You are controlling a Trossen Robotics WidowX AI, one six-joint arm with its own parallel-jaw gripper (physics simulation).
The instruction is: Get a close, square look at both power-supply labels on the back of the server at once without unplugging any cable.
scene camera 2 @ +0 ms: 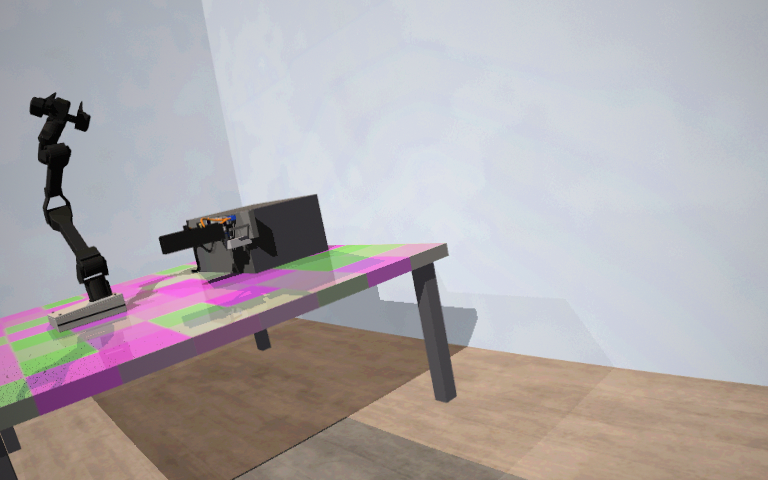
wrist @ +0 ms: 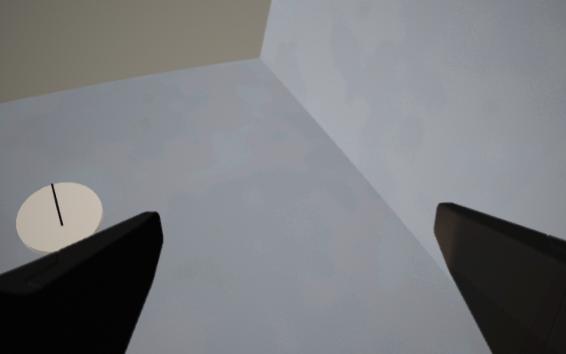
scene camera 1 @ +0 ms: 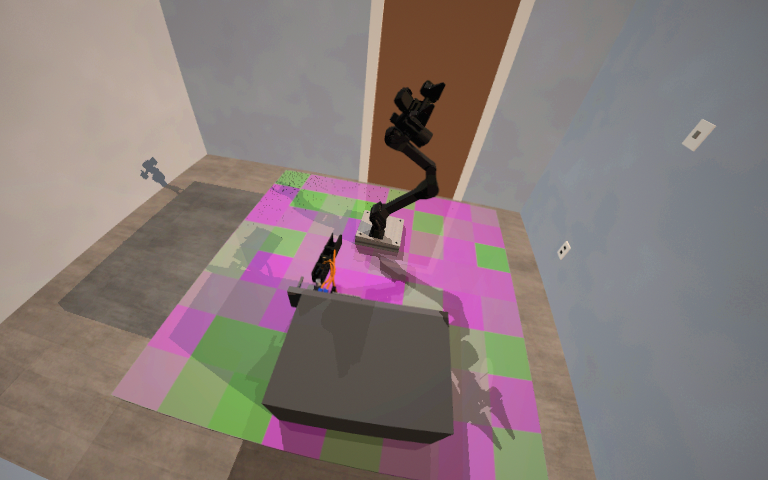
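Where they show: gripper, fingertip midpoint: (scene camera 2: 68,97) (wrist: 299,222) (scene camera 1: 439,94); arm's base, link origin: (scene camera 2: 100,298) (scene camera 1: 376,233).
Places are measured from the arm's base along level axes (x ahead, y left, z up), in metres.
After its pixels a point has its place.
Note:
The server (scene camera 1: 365,362) {x 0.636, y 0.082, z 0.158 m} (scene camera 2: 294,232) {x 0.653, y -0.135, z 0.047 m} is a dark grey box on the checkered table (scene camera 1: 226,345) {x 0.624, y -0.382, z -0.048 m} (scene camera 2: 339,297) {x 0.438, y -0.642, z -0.082 m}. Its back faces the arm's base. Orange cables (scene camera 1: 333,264) {x 0.356, y -0.089, z 0.164 m} (scene camera 2: 212,220) {x 0.391, y -0.081, z 0.151 m} run at the back, beside a long black bracket (scene camera 1: 322,268) {x 0.346, y -0.132, z 0.116 m} (scene camera 2: 178,240) {x 0.240, y -0.149, z 0.120 m} that sticks out toward the base. The power-supply labels cannot be made out in either scene view, and the server does not show in the wrist view. My gripper (scene camera 1: 438,96) {x 0.068, y 0.127, z 0.644 m} (scene camera 2: 67,100) {x 0.068, y 0.127, z 0.644 m} (wrist: 299,222) {x 0.068, y 0.127, z 0.644 m} is open and empty. It is raised high above the table, well apart from the server, and the wrist camera faces bare walls.
The arm's white base plate (scene camera 1: 378,243) {x 0.048, y 0.018, z -0.013 m} (scene camera 2: 87,313) {x -0.063, y -0.091, z -0.020 m} stands on the table, behind the server. A brown door (scene camera 1: 441,50) is beyond the arm. A wall switch (scene camera 1: 698,134) and an outlet (scene camera 1: 563,249) are at the right. A round pale disc (wrist: 55,212) is on the wall.

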